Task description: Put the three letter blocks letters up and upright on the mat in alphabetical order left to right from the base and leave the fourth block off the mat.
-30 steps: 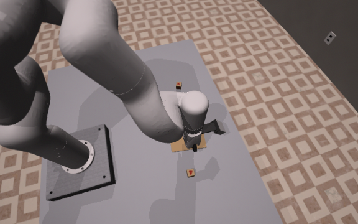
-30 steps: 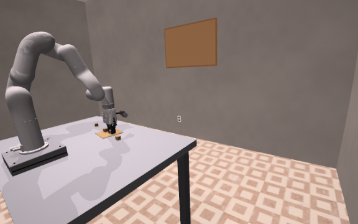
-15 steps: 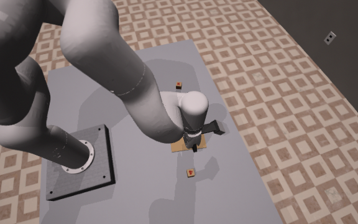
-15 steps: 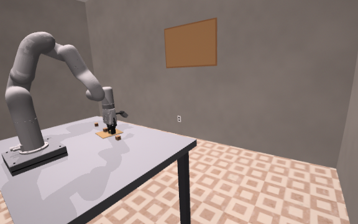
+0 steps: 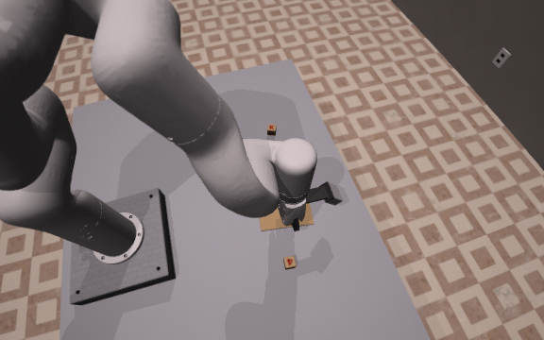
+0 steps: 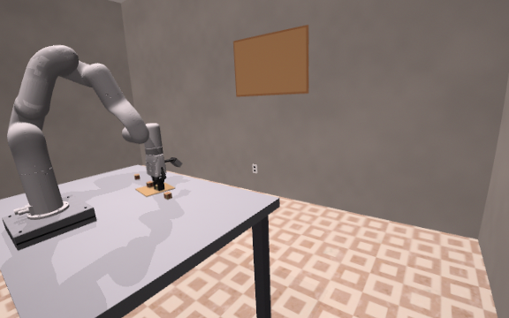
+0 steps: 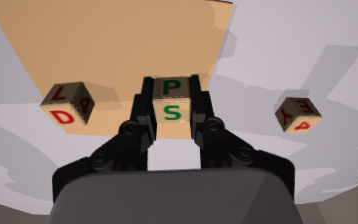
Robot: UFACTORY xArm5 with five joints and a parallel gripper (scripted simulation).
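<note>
Now: hand 4 cm to the right of the tan mat, 2 cm above it and 1 cm past it. Round my hand: wooden letter block 8 cm to the left, 1 cm below, 1 cm behind.
</note>
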